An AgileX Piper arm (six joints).
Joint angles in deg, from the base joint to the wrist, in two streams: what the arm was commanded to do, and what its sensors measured. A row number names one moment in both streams.
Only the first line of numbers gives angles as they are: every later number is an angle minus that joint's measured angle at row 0.
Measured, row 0:
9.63, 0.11, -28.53, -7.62, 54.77, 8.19
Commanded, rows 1 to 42:
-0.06, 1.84, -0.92, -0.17, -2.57, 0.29
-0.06, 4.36, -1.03, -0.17, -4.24, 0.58
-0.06, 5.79, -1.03, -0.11, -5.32, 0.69
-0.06, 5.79, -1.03, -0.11, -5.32, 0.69
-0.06, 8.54, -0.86, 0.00, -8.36, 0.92
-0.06, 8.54, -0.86, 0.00, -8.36, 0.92
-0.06, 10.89, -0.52, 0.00, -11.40, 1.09
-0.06, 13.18, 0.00, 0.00, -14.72, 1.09
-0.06, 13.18, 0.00, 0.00, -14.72, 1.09
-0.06, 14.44, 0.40, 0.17, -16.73, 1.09
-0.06, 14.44, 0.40, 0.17, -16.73, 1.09
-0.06, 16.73, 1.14, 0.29, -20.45, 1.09
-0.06, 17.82, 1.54, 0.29, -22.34, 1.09
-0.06, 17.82, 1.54, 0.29, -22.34, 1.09
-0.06, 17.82, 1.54, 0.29, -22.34, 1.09
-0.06, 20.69, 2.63, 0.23, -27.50, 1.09
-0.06, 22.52, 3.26, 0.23, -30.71, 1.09
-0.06, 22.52, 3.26, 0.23, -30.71, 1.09
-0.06, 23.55, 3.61, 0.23, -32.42, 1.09
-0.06, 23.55, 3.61, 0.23, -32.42, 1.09
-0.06, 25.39, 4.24, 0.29, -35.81, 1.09
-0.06, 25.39, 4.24, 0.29, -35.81, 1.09
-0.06, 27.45, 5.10, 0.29, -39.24, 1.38
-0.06, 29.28, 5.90, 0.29, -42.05, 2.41
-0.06, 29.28, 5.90, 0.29, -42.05, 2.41
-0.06, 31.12, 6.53, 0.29, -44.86, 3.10
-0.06, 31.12, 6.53, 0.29, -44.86, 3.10
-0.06, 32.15, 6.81, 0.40, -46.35, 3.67
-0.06, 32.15, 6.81, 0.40, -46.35, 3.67
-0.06, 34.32, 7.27, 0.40, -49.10, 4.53
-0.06, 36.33, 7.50, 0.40, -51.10, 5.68
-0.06, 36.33, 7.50, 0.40, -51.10, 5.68
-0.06, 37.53, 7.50, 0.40, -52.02, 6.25
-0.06, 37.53, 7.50, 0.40, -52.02, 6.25
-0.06, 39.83, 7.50, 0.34, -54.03, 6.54
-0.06, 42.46, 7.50, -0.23, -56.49, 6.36
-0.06, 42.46, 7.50, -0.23, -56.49, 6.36
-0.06, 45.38, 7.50, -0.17, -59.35, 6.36
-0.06, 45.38, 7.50, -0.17, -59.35, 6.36
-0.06, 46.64, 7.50, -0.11, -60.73, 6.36
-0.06, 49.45, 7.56, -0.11, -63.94, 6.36
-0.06, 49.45, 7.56, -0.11, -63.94, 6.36
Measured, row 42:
0.00, 46.13, 7.27, 0.29, -58.67, 5.85
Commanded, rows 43 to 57:
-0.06, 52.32, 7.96, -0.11, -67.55, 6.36
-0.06, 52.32, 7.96, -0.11, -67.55, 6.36
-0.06, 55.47, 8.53, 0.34, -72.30, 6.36
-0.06, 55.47, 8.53, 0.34, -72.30, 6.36
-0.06, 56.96, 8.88, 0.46, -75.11, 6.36
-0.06, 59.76, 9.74, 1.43, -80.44, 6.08
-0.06, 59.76, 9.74, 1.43, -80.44, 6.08
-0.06, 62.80, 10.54, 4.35, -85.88, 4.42
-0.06, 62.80, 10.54, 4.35, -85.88, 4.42
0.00, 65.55, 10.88, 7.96, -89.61, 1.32
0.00, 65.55, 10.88, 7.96, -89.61, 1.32
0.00, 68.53, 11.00, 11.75, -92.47, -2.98
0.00, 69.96, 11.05, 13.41, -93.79, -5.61
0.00, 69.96, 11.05, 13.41, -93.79, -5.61
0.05, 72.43, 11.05, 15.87, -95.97, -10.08
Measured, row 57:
0.00, 69.50, 11.05, 11.92, -91.32, -3.38
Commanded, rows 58 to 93:
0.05, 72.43, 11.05, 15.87, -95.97, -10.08
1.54, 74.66, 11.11, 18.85, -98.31, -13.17
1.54, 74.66, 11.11, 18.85, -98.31, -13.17
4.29, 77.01, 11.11, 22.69, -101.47, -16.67
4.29, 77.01, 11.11, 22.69, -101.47, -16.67
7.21, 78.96, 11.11, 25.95, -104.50, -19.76
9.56, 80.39, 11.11, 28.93, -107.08, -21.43
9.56, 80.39, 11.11, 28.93, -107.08, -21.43
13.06, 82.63, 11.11, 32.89, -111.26, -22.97
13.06, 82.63, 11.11, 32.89, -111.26, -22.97
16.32, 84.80, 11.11, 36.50, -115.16, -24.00
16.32, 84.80, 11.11, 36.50, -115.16, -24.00
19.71, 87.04, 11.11, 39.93, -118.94, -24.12
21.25, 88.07, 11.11, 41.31, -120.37, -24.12
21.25, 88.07, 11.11, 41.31, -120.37, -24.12
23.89, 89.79, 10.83, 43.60, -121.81, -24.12
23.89, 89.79, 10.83, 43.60, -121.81, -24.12
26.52, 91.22, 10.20, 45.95, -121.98, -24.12
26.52, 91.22, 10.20, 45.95, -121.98, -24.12
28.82, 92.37, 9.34, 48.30, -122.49, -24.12
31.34, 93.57, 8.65, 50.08, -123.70, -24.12
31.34, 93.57, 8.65, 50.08, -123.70, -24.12
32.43, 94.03, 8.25, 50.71, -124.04, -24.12
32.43, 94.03, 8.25, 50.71, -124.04, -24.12
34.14, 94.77, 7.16, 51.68, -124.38, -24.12
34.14, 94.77, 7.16, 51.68, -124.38, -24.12
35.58, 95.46, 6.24, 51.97, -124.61, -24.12
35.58, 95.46, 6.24, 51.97, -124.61, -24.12
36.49, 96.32, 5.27, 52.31, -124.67, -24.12
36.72, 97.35, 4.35, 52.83, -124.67, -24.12
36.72, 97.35, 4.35, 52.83, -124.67, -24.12
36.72, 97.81, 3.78, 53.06, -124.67, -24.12
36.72, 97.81, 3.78, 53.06, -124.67, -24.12
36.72, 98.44, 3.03, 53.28, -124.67, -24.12
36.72, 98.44, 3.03, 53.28, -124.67, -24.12
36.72, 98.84, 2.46, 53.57, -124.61, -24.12
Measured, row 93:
36.55, 98.38, 3.61, 53.11, -123.75, -23.20
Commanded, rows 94 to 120:
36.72, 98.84, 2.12, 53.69, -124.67, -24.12
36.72, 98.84, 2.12, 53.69, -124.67, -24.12
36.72, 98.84, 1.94, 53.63, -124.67, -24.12
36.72, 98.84, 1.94, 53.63, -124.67, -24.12
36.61, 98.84, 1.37, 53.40, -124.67, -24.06
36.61, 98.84, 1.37, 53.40, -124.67, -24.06
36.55, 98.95, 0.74, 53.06, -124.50, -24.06
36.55, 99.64, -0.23, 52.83, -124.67, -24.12
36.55, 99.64, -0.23, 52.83, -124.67, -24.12
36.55, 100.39, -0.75, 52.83, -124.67, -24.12
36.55, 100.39, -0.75, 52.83, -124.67, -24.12
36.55, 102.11, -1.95, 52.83, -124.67, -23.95
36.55, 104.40, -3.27, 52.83, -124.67, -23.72
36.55, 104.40, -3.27, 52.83, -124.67, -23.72
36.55, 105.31, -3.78, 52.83, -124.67, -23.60
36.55, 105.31, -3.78, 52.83, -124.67, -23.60
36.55, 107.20, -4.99, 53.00, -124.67, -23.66
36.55, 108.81, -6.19, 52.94, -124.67, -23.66
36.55, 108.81, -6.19, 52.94, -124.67, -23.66
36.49, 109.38, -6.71, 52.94, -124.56, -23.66
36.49, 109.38, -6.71, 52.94, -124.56, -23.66
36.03, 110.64, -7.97, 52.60, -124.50, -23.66
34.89, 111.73, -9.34, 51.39, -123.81, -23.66
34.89, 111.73, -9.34, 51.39, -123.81, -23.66
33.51, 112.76, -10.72, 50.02, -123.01, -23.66
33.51, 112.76, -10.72, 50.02, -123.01, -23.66
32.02, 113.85, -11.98, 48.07, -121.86, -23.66
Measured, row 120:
33.91, 112.76, -10.14, 50.94, -123.18, -23.20
